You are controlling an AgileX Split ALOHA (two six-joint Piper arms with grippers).
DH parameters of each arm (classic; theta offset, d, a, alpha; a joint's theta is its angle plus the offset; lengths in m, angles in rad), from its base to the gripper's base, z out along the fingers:
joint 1: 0 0.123 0 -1.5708
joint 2: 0.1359 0 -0.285 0
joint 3: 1.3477 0 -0.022 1.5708
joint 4: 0 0.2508 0 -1.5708
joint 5: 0 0 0.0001 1.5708
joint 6: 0 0.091 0 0
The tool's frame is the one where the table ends.
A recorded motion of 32 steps. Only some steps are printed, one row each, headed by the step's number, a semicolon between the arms.
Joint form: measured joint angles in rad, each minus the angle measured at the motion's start. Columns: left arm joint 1, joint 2, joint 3, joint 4, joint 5, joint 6; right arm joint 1, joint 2, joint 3, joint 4, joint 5, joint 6.
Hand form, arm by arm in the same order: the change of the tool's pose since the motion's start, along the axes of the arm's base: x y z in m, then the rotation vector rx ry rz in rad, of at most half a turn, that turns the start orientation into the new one. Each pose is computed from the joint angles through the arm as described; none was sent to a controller.
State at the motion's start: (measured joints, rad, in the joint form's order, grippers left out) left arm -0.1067 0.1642 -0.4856 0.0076 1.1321 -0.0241; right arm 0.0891 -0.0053 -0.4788 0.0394 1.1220 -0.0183
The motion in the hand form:
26: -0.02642 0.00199 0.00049 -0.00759 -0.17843 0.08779; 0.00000 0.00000 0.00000 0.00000 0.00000 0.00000
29: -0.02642 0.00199 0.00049 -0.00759 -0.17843 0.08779; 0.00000 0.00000 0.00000 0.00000 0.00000 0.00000
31: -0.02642 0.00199 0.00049 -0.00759 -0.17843 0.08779; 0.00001 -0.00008 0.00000 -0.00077 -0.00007 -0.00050
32: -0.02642 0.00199 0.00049 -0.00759 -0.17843 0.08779; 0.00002 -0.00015 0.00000 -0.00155 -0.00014 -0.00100
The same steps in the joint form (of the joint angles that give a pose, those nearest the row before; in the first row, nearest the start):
26: 0.0906 -0.1820 0.0000 0.0000 0.0034 0.0043; 0.0000 0.0000 0.0000 0.0000 0.0000 0.0000
29: 0.0906 -0.1820 0.0000 0.0000 0.0034 0.0043; 0.0000 0.0000 0.0000 0.0000 0.0000 0.0000
31: 0.0906 -0.1820 0.0000 0.0000 0.0034 0.0043; 0.0001 0.0000 0.0000 -0.0010 0.0000 0.0001
32: 0.0906 -0.1820 0.0000 0.0000 0.0034 0.0043; 0.0000 0.0000 0.0000 -0.0018 0.0000 0.0000

